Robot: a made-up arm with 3 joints. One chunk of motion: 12 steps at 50 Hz.
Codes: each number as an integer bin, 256 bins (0 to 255) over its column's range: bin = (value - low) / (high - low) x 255, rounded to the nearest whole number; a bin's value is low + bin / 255 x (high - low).
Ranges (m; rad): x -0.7..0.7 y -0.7..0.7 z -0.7..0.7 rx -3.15..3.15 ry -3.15..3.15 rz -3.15..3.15
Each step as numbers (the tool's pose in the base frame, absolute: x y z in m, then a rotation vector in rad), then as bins.
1 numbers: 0.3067 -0.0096 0.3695 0.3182 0.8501 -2.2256
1 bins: 183 126 195 140 162 37
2 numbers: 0.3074 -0.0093 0.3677 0.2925 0.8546 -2.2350
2 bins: 183 126 194 139 162 37
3 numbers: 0.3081 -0.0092 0.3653 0.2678 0.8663 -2.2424
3 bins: 184 126 194 138 163 37
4 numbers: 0.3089 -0.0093 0.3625 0.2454 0.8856 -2.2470
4 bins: 184 126 194 137 163 37
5 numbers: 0.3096 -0.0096 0.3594 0.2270 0.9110 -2.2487
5 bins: 184 126 193 137 164 36
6 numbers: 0.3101 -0.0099 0.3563 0.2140 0.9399 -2.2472
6 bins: 184 126 192 136 166 37
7 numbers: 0.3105 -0.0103 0.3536 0.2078 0.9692 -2.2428
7 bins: 184 126 192 136 167 37
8 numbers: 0.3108 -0.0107 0.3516 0.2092 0.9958 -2.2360
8 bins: 184 126 192 136 168 37
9 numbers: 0.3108 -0.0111 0.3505 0.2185 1.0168 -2.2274
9 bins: 184 125 191 136 169 37
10 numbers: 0.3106 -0.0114 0.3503 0.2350 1.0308 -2.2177
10 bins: 184 125 191 137 169 38
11 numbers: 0.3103 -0.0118 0.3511 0.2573 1.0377 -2.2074
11 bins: 184 125 191 138 170 38
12 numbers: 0.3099 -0.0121 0.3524 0.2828 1.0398 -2.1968
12 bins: 184 125 192 139 170 39
